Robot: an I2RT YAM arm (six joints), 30 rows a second.
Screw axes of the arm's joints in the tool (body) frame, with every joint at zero. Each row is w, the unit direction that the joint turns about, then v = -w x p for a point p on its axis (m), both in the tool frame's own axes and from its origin. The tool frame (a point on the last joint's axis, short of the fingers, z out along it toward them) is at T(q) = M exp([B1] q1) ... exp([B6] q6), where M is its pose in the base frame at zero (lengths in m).
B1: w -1 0 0 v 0 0.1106 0
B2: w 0 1 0 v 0.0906 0 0.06
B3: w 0 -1 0 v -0.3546 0 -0.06
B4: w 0 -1 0 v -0.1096 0 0
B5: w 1 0 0 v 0 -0.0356 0
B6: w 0 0 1 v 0 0 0
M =
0 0 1 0.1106
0 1 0 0
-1 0 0 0.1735
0 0 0 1
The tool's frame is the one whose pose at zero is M.
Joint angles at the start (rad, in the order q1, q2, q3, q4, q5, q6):
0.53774, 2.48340, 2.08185, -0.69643, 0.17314, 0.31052
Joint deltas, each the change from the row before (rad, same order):
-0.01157, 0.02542, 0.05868, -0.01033, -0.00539, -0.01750
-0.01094, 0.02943, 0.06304, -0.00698, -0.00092, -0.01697
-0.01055, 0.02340, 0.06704, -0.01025, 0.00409, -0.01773
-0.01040, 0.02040, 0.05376, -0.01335, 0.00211, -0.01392
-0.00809, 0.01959, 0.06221, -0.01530, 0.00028, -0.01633
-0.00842, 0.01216, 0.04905, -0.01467, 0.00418, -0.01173
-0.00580, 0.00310, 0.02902, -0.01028, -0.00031, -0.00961
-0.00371, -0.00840, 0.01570, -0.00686, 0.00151, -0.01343
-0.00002, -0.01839, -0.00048, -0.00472, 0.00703, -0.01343
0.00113, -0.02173, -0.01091, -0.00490, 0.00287, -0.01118
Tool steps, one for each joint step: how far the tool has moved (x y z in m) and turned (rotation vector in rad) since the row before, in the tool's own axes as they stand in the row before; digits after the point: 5 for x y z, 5 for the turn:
-0.00984, -0.00310, 0.00077, -0.00620, -0.01992, -0.00352
-0.00989, -0.00298, 0.00165, -0.00269, -0.02491, -0.00312
-0.01151, -0.00337, -0.00205, 0.00088, -0.03279, -0.00319
-0.00818, -0.00410, -0.00067, 0.00291, -0.01955, -0.00185
-0.00960, -0.00292, -0.00311, -0.00138, -0.02616, -0.00500
-0.00817, -0.00390, -0.00386, 0.00425, -0.02216, -0.00108
-0.00576, -0.00289, -0.00414, -0.00001, -0.01490, -0.00225
-0.00583, -0.00228, -0.00696, 0.00041, -0.01686, -0.00747
-0.00458, -0.00095, -0.00857, 0.00451, -0.01405, -0.01102
-0.00280, -0.00047, -0.00802, 0.00109, -0.00627, -0.01095

